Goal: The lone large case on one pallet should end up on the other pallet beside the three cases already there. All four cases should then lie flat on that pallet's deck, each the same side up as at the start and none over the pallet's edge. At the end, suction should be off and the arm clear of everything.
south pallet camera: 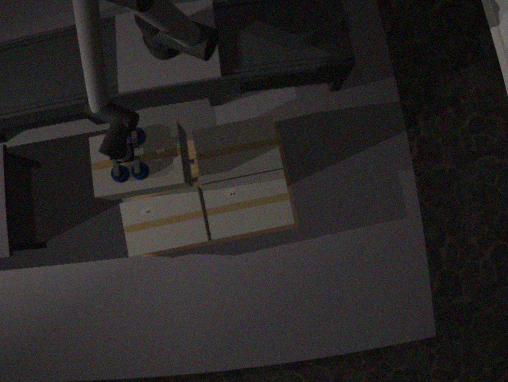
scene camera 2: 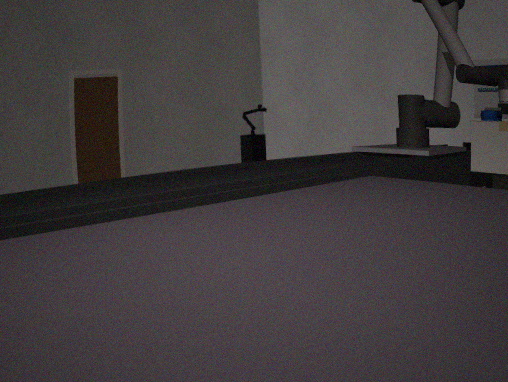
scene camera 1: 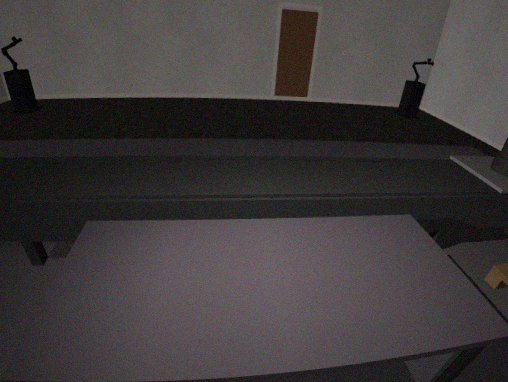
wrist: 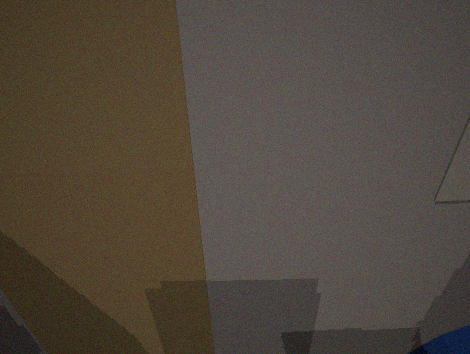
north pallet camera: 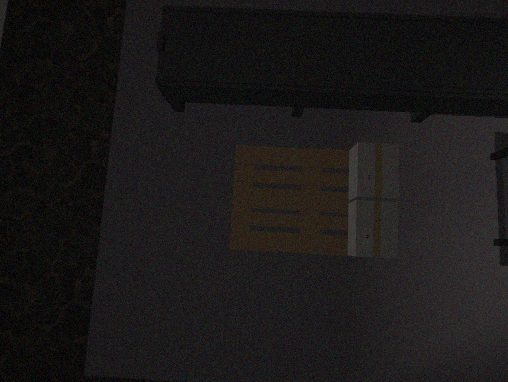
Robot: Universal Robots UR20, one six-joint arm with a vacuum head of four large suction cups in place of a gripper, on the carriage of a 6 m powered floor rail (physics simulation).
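Pixels of known places: hand, its tool point: (wrist: 214, 230); arm's base, origin of its link: (scene camera 2: 413, 146) (scene camera 1: 505, 171).
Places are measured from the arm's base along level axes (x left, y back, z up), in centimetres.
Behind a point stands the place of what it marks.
Note:
The large case (scene camera 2: 487, 147) {x -49.2, y -72.9, z 4.6 cm} (south pallet camera: 165, 175) {x -3.6, y -93.7, z 18.3 cm} (wrist: 300, 150) {x -28.3, y -77.1, z 18.2 cm}, white with a tan tape band, hangs level under my suction head (scene camera 2: 492, 115) (south pallet camera: 129, 154) {x -24.2, y -78.8, z 16.0 cm}. The blue cups sit on its top; one cup shows at the lower right of the wrist view. Its top is higher than the tops beside it. It is over the back left part of the south pallet (south pallet camera: 192, 150) {x 4.2, y -67.2, z -42.7 cm} and sticks out left of the front left case. Three cases stand there: back right (south pallet camera: 220, 137) {x 28.5, y -67.1, z -16.1 cm}, front right (south pallet camera: 250, 217) {x 41.5, y -123.5, z -16.1 cm} and front left (south pallet camera: 160, 239) {x -20.4, y -130.4, z -16.2 cm}. The held case's underside and its height over the deck are hidden.
The north pallet (north pallet camera: 241, 200) {x -501.2, y -103.0, z -42.6 cm} carries two white cases (north pallet camera: 390, 172) {x -397.7, y -81.1, z -18.1 cm} (north pallet camera: 390, 230) {x -396.8, y -121.0, z -20.5 cm} at its right end. The dark rail (scene camera 1: 225, 175) (north pallet camera: 300, 50) runs behind the pallets. A table (scene camera 1: 250, 300) {x -228.8, y -101.5, z -4.0 cm} (scene camera 2: 250, 300) {x -223.0, y -100.6, z -4.0 cm} stands between them; its edge shows left of the held case.

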